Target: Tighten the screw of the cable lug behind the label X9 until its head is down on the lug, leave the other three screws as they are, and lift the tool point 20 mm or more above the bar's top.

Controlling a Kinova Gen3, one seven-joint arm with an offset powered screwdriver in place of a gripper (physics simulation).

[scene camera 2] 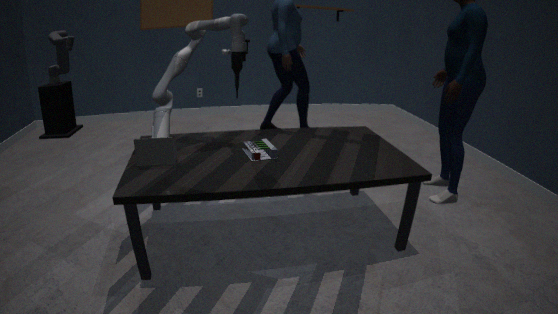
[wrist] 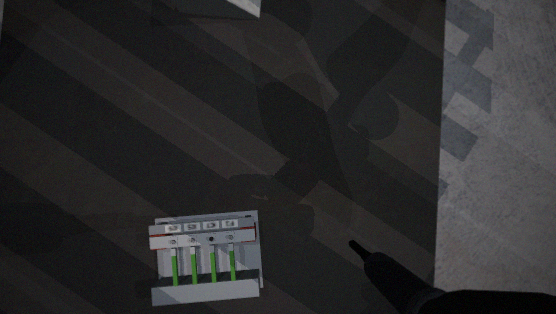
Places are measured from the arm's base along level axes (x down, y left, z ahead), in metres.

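Where they show: end effector, tool point: [scene camera 2: 237, 98] [wrist: 351, 243]; arm's base, origin of the base link: [scene camera 2: 160, 144].
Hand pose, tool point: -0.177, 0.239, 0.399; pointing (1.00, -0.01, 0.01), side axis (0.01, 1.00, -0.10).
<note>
Things, the pixels of their top centre, and the offset from my tool point, as dx, dy, dz. "spot": a spot on its surface instead. Level surfaces: height alone.
- bar, surface spot: [wrist: 246, 235] spot: +0.220, -0.109, +0.064
- terminal fixture, surface spot: [scene camera 2: 265, 149] spot: +0.246, -0.155, +0.149
- leftmost label, middle of its top: [wrist: 173, 228] +0.219, -0.233, +0.071
- pale screw, middle of its top: [wrist: 172, 242] +0.212, -0.228, +0.092
- dark round spot, surface spot: [wrist: 211, 239] spot: +0.214, -0.165, +0.078
- screwdriver, middle of its top: [wrist: 377, 266] [scene camera 2: 237, 87] -0.064, +0.000, +0.000
- dark table, its level: dx +0.262
The bar [wrist: 246, 235] of the terminal fixture [scene camera 2: 265, 149] runs across the fixture's upper part in the wrist view. It carries four upside-down labels, too blurred to read for certain; the leftmost label [wrist: 173, 228] looks most like X9. Behind it is a pale screw [wrist: 173, 242]. Two more pale screws [wrist: 193, 240] [wrist: 230, 237] and a dark round spot [wrist: 211, 239] sit in the same row. Screw head heights cannot be told. Green cables [wrist: 174, 270] run down from the lugs. My screwdriver [scene camera 2: 237, 96] [wrist: 352, 243] points down, well above the table; its tip is apart from the fixture. It has no fingers.
The fixture stands on the dark table [scene camera 2: 320, 170] [wrist: 100, 165]. A grey box-like panel [scene camera 2: 156, 151] stands by my arm's base. Two people [scene camera 2: 287, 55] [scene camera 2: 460, 85] stand beyond and to the right of the table. Another arm on a black pedestal [scene camera 2: 57, 110] stands at the left.
</note>
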